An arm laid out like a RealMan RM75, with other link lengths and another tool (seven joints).
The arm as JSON. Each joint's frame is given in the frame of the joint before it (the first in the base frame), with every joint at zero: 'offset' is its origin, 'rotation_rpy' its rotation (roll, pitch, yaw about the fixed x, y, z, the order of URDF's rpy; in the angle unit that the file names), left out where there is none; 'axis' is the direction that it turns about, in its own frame. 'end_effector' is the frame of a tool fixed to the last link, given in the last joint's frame.
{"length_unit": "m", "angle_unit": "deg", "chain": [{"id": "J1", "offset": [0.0, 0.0, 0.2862], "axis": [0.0, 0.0, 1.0]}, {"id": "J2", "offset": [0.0, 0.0, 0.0], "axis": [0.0, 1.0, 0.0]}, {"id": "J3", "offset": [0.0, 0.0, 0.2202], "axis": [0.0, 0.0, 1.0]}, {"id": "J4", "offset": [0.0, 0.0, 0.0], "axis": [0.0, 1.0, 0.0]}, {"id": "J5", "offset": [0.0, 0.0, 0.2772], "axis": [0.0, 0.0, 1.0]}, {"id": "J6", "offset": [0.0, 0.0, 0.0], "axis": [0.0, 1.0, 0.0]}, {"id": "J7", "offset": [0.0, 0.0, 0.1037], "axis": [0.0, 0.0, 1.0]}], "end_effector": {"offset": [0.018, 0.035, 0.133], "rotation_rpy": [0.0, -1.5, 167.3]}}
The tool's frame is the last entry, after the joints.
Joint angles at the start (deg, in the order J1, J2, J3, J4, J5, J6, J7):
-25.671, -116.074, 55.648, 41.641, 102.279, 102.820, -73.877
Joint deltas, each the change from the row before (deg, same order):
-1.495, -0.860, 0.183, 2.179, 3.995, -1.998, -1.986
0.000, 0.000, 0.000, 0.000, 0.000, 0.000, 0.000
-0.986, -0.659, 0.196, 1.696, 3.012, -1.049, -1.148
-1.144, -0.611, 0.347, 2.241, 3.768, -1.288, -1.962
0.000, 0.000, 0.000, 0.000, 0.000, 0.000, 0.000
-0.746, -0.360, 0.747, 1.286, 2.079, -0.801, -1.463
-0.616, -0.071, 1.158, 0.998, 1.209, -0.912, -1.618
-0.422, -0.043, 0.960, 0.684, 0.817, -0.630, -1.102
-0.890, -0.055, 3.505, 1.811, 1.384, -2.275, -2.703
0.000, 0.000, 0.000, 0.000, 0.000, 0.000, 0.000
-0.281, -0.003, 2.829, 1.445, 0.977, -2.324, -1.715
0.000, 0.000, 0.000, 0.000, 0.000, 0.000, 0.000
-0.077, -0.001, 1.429, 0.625, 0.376, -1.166, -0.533
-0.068, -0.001, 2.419, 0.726, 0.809, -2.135, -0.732
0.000, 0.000, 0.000, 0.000, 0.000, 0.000, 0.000
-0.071, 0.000, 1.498, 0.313, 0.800, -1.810, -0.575
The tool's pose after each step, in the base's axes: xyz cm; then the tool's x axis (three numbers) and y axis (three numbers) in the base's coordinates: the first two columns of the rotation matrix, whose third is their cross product. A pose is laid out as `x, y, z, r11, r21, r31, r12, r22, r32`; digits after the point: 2 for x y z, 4 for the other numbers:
-17.28, 31.58, -0.79, -0.7944, -0.3874, -0.4678, -0.3674, 0.9198, -0.1378
-17.28, 31.58, -0.79, -0.7944, -0.3874, -0.4678, -0.3674, 0.9198, -0.1378
-17.14, 31.99, -1.43, -0.8237, -0.3798, -0.4210, -0.3619, 0.9237, -0.1254
-17.09, 32.60, -2.02, -0.8553, -0.3747, -0.3579, -0.3617, 0.9263, -0.1055
-17.09, 32.60, -2.02, -0.8553, -0.3747, -0.3579, -0.3617, 0.9263, -0.1055
-16.95, 32.91, -2.48, -0.8723, -0.3728, -0.3165, -0.3610, 0.9275, -0.0974
-16.76, 33.26, -2.84, -0.8836, -0.3738, -0.2821, -0.3636, 0.9272, -0.0896
-16.62, 33.46, -3.13, -0.8915, -0.3730, -0.2570, -0.3637, 0.9277, -0.0845
-16.11, 34.01, -4.09, -0.9117, -0.3617, -0.1951, -0.3557, 0.9323, -0.0660
-16.11, 34.01, -4.09, -0.9117, -0.3617, -0.1951, -0.3557, 0.9323, -0.0660
-15.95, 34.52, -4.87, -0.9249, -0.3486, -0.1515, -0.3468, 0.9371, -0.0392
-15.95, 34.52, -4.87, -0.9249, -0.3486, -0.1515, -0.3468, 0.9371, -0.0392
-15.88, 34.72, -5.27, -0.9317, -0.3382, -0.1325, -0.3378, 0.9408, -0.0262
-15.98, 35.02, -6.04, -0.9415, -0.3223, -0.0983, -0.3235, 0.9462, -0.0039
-15.98, 35.02, -6.04, -0.9415, -0.3223, -0.0983, -0.3235, 0.9462, -0.0039
-16.20, 35.36, -6.59, -0.9463, -0.3147, -0.0742, -0.3168, 0.9483, 0.0178

